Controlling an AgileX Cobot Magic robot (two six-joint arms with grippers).
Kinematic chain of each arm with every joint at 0, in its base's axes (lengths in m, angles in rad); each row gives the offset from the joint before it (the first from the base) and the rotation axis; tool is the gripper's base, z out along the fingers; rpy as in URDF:
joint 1: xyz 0 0 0.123 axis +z
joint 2: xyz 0 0 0 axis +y
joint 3: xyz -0.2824 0 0.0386 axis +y
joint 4: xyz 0.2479 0 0.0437 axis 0.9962 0 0.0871
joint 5: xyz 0 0 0 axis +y
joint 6: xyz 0.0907 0 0.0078 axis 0.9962 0 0.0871
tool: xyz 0 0 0 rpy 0 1.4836 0
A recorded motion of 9 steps. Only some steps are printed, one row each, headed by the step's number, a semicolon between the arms.
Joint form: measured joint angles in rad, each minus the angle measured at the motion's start. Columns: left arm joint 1, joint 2, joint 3, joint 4, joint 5, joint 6; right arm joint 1, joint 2, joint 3, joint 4, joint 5, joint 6.
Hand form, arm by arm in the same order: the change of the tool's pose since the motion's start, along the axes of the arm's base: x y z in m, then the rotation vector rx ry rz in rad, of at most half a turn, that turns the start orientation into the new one. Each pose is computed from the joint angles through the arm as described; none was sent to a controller.
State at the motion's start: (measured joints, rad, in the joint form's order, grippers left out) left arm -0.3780 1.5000 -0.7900 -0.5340 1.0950 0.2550; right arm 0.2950 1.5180 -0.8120 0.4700 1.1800 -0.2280
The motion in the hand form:
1: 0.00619 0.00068 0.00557 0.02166 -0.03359 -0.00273; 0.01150 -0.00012 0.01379 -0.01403 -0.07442 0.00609
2: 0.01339 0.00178 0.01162 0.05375 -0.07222 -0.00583; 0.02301 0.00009 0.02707 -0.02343 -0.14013 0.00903
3: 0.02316 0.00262 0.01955 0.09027 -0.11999 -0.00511; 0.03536 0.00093 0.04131 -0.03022 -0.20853 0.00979
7: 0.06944 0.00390 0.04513 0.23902 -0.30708 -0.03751; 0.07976 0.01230 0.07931 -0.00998 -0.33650 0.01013
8: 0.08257 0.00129 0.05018 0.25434 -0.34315 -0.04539; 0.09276 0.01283 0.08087 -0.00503 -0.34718 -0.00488
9: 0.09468 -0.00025 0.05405 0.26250 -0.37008 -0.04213; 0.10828 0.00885 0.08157 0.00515 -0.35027 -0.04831
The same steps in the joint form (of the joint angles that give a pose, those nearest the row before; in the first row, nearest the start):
1: 0.0010 -0.0010 -0.0310 0.0380 0.0000 -0.0200; -0.0020 -0.0100 -0.0610 -0.0390 -0.0020 0.0140
2: 0.0010 0.0000 -0.0670 0.0890 0.0000 -0.0470; -0.0050 -0.0120 -0.1230 -0.0700 -0.0020 0.0240
3: 0.0010 0.0050 -0.1150 0.1480 0.0000 -0.0800; -0.0070 -0.0090 -0.1910 -0.0980 -0.0040 0.0330
7: 0.0010 0.0790 -0.3240 0.3820 0.0000 -0.1510; -0.0080 0.0780 -0.4450 -0.1210 0.0320 0.0480
8: 0.0010 0.1110 -0.3830 0.4120 0.0000 -0.1520; -0.0190 0.1160 -0.4960 -0.1170 0.0320 0.0500
9: 0.0060 0.1410 -0.4350 0.4300 -0.0010 -0.1540; -0.0470 0.1580 -0.5490 -0.1020 0.0320 0.0600

